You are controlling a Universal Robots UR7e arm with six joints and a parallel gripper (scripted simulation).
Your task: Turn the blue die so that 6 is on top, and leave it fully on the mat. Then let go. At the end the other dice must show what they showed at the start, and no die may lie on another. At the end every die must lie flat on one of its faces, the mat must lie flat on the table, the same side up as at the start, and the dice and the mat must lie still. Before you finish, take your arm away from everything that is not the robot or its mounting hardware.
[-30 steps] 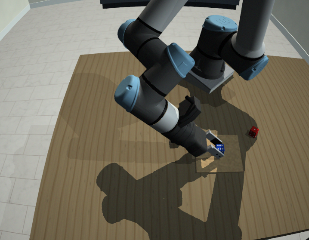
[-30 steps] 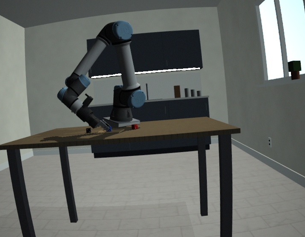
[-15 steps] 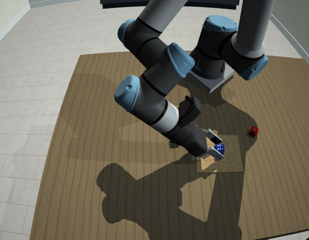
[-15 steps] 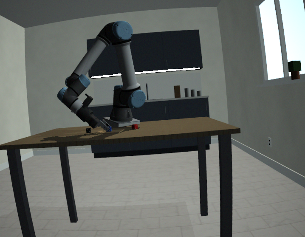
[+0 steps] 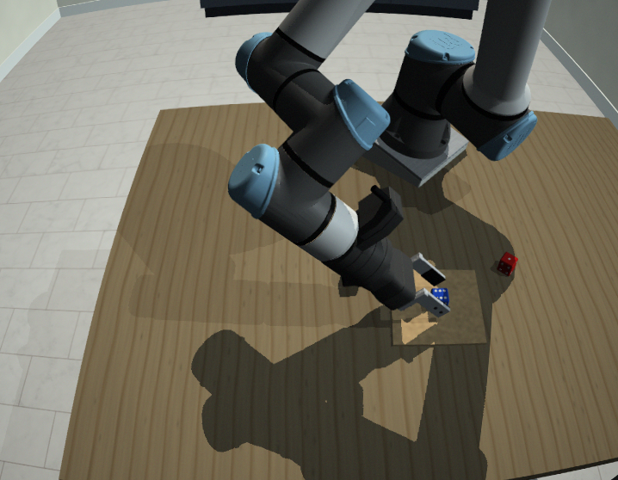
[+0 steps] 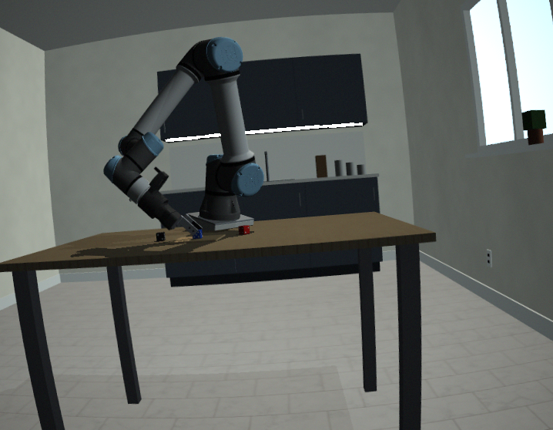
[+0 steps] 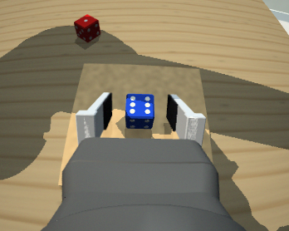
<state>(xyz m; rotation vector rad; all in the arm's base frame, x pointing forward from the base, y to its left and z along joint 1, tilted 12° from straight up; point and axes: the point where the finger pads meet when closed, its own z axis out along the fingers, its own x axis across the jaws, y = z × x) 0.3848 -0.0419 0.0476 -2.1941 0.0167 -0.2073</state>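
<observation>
The blue die is 1 cm to the left of my hand and 2 cm below it. The rest, counted from my hand: black die (6 cm behind, 12 cm to the right, 2 cm below); red die (6 cm behind, 14 cm to the left, 2 cm below); tan mat (1 cm to the left, 3 cm below).
</observation>
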